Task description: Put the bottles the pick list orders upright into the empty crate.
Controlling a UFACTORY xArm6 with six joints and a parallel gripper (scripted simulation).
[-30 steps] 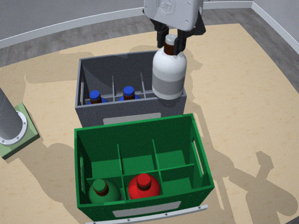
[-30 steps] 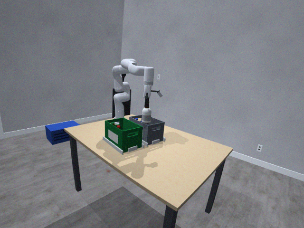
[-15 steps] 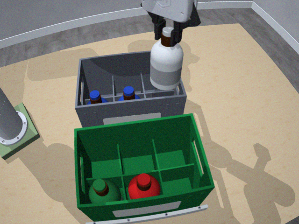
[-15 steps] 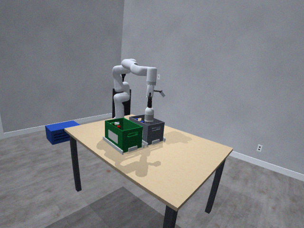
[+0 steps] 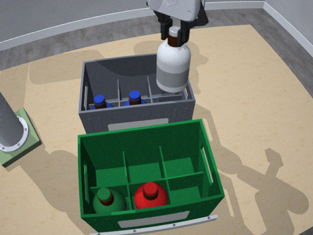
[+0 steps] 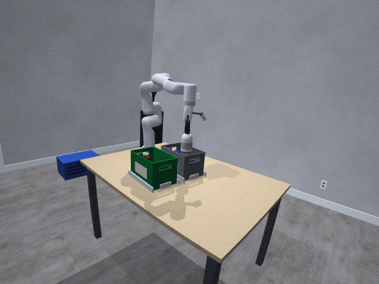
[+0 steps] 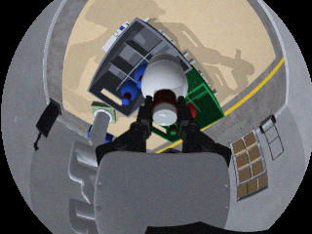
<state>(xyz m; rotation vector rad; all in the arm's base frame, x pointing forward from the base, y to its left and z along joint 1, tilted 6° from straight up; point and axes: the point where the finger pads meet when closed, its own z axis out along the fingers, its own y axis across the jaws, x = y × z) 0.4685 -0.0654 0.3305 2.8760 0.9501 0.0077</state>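
The white-label bottle is 70 mm below my hand. From my hand the other things lie so: red-label bottle 250 mm below, 220 mm to the right, 120 mm behind; then green crate 250 mm below, 180 mm to the right, 120 mm behind; then grey crate 250 mm below, 80 mm behind, 60 mm to the left.
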